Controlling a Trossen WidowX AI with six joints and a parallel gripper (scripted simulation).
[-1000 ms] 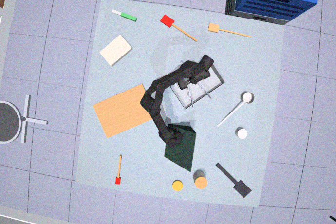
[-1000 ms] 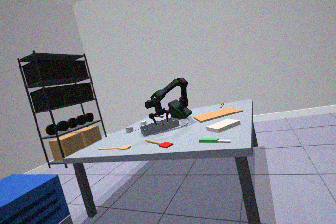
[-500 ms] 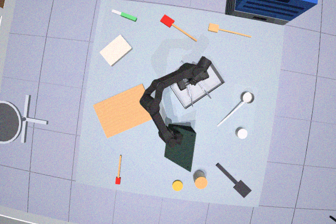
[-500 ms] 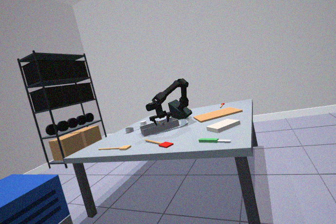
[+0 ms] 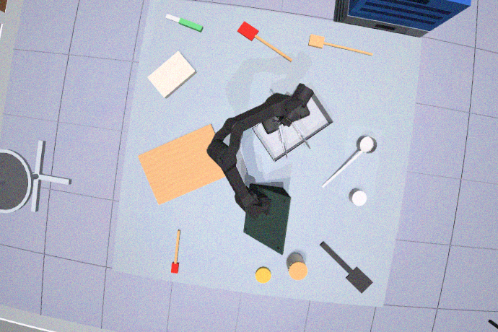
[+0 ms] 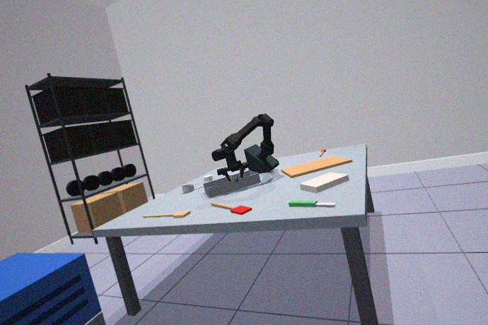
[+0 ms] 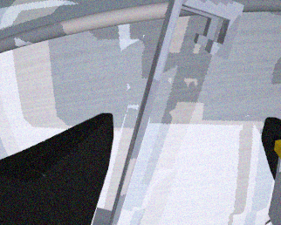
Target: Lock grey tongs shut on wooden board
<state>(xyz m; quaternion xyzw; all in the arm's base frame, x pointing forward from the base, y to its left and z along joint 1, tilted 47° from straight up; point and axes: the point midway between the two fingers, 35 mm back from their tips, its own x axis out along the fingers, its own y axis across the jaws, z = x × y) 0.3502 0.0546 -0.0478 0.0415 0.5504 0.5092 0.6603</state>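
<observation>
Now: gripper tip 2 cm short of the yellow piece, 1 cm to the left of it and 4 cm below it. Round my gripper tip: roasting tin (1 cm behind, 5 cm to the right); wooden board (29 cm behind, 37 cm to the left, 2 cm below); red spatula (34 cm ahead, 18 cm to the left, 2 cm below).
</observation>
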